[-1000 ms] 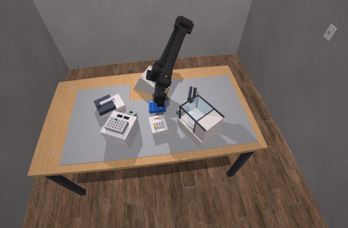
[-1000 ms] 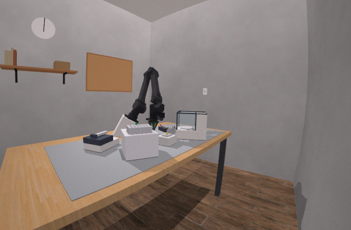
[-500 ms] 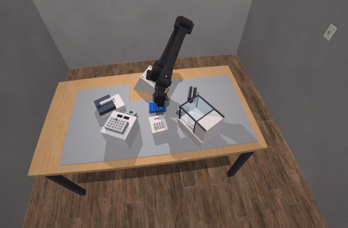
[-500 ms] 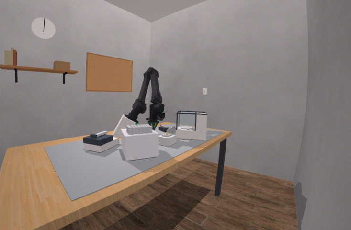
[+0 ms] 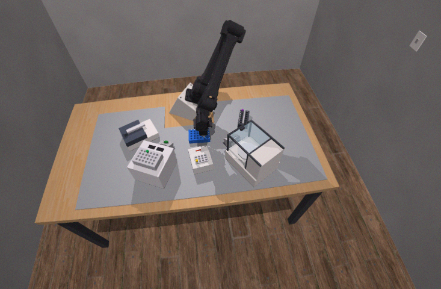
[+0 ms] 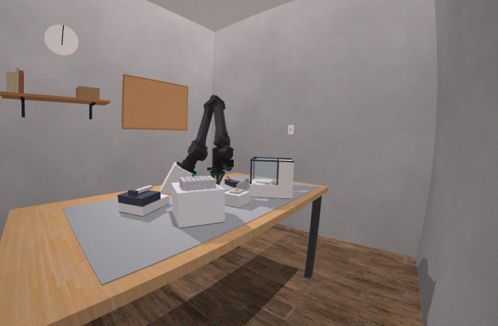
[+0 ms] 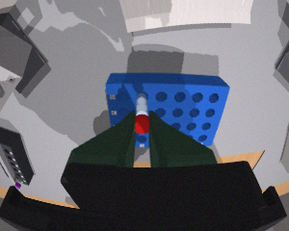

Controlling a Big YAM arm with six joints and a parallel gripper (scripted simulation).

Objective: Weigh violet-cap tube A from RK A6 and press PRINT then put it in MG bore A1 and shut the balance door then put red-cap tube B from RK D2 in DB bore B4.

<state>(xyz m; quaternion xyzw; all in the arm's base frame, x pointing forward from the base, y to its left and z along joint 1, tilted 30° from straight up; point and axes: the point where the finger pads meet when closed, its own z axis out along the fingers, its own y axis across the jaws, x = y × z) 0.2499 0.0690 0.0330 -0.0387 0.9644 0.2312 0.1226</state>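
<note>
My hand is 200 mm short of the yellow-capped tube, 20 mm to the left of it and 10 mm above it. From my hand the other things lie so: balance door: 230 mm to the left, 140 mm above, 100 mm ahead; dry block: 150 mm ahead, 40 mm below, 10 mm to the right; tube rack: 60 mm below, 30 mm to the right, 30 mm behind.
</note>
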